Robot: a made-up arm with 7 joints. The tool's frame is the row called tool.
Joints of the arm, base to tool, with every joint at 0 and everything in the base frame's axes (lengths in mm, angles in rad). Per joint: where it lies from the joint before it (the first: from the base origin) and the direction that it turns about. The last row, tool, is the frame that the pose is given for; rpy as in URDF.
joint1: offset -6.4 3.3 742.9 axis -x
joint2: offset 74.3 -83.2 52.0 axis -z
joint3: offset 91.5 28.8 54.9 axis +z
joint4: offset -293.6 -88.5 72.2 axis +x
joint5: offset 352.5 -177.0 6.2 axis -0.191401 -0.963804 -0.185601
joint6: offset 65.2 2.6 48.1 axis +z
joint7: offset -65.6 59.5 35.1 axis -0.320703 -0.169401 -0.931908
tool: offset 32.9 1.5 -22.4 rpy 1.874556 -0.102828 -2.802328
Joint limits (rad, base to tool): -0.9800..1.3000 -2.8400..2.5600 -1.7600..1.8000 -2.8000..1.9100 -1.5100..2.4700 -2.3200..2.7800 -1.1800..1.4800
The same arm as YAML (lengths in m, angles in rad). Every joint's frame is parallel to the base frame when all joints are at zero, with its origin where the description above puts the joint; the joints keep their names.
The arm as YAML. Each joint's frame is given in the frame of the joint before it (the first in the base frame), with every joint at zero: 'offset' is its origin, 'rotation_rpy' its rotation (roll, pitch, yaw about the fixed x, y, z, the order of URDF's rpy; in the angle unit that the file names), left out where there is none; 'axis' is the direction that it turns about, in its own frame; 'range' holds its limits. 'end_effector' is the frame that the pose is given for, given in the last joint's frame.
length_unit: m
angle_unit: rad
chain:
  - id: joint1
    offset: [-0.0064, 0.0033, 0.7429]
    axis: "-x"
    range: [-0.98, 1.3]
  - id: joint2
    offset: [0.0743, -0.0832, 0.052]
    axis: "-z"
    range: [-2.84, 2.56]
  - id: joint3
    offset: [0.0915, 0.0288, 0.0549]
    axis: "+z"
    range: [-1.76, 1.8]
  - id: joint4
    offset: [-0.2936, -0.0885, 0.0722]
    axis: "+x"
    range: [-2.8, 1.91]
  - id: joint5
    offset: [0.3525, -0.177, 0.0062]
    axis: [-0.191401, -0.963804, -0.185601]
    range: [-1.51, 2.47]
  - id: joint6
    offset: [0.0652, 0.0026, 0.0481]
    axis: "+z"
    range: [-2.32, 2.78]
  - id: joint7
    offset: [-0.0656, 0.0595, 0.0351]
    axis: [-0.320703, -0.169401, -0.931908]
    range: [-1.18, 1.48]
end_effector:
  offset: [0.0329, 0.0015, -0.0224]
  rotation_rpy: [1.8746, -0.1028, -2.8023]

